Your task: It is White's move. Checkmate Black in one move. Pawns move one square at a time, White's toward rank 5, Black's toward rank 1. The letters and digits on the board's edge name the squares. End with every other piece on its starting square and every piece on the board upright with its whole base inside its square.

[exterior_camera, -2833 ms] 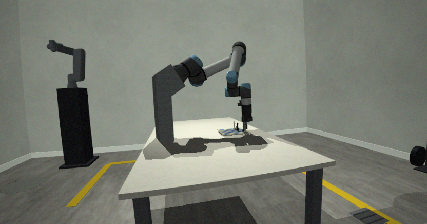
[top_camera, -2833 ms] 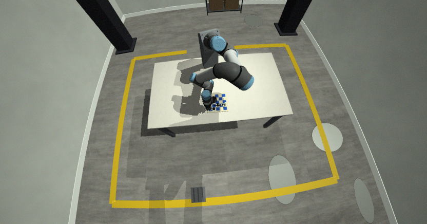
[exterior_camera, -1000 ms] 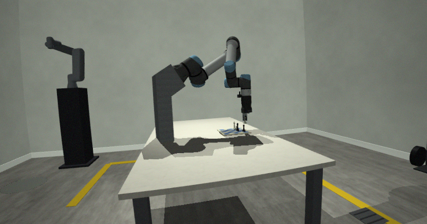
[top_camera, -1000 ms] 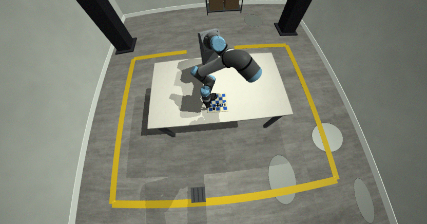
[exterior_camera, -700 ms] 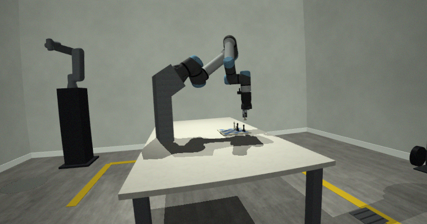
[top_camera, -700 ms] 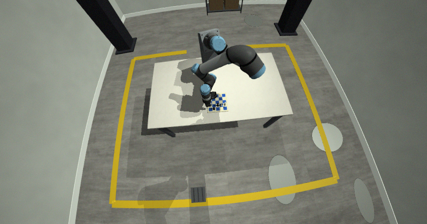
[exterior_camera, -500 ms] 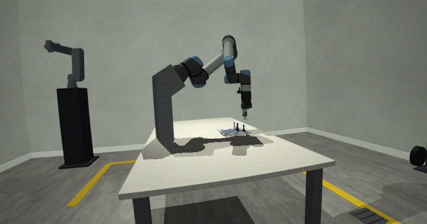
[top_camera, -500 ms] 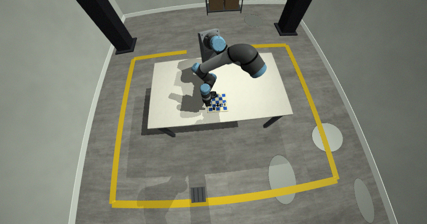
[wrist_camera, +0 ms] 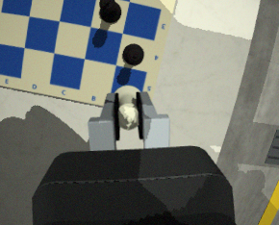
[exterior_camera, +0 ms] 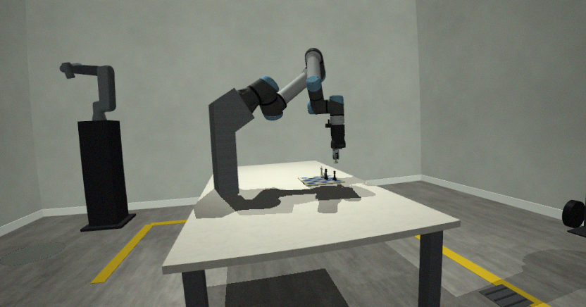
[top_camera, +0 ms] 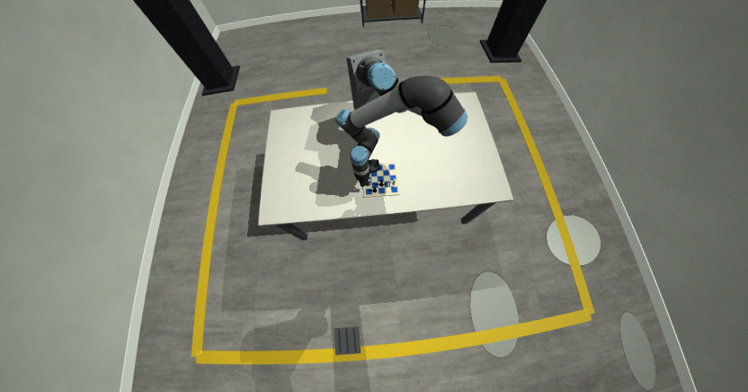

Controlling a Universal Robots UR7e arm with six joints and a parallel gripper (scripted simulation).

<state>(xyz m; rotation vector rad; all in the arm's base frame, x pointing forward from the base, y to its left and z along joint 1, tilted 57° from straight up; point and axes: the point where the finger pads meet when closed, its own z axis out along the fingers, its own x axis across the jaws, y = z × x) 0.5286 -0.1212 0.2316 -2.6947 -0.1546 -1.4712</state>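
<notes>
The chessboard lies 14 cm below my hand, 8 cm to the left of it and 7 cm behind it. From my hand the other things lie so: black piece: 11 cm below, 3 cm to the left; white piece: 1 cm below; white pawn: 13 cm below, 12 cm to the left, 3 cm behind.
</notes>
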